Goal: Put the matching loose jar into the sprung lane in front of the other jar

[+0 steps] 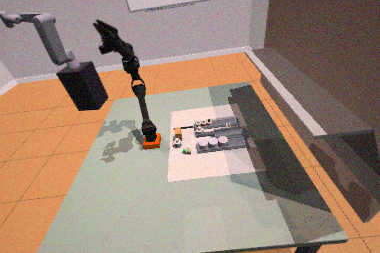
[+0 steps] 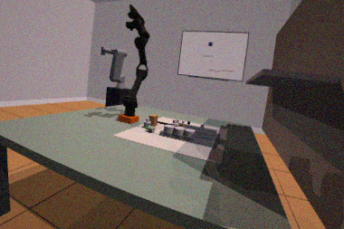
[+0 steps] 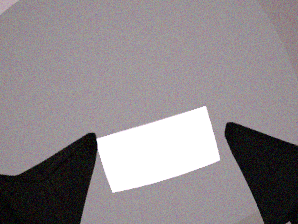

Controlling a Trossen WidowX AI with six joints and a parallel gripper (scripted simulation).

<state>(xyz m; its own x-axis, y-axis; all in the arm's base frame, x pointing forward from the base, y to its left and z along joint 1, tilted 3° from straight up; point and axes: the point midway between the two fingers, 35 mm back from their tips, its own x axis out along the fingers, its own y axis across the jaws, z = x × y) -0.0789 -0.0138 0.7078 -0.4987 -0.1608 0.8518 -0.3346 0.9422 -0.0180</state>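
My gripper tip is 25 cm short of the tan block, 3 cm to the right of it and 74 cm above it. Also, from my gripper tip: grey lane rack (54 cm ahead, 6 cm to the left, 76 cm below); white mat (45 cm ahead, 5 cm to the left, 78 cm below).
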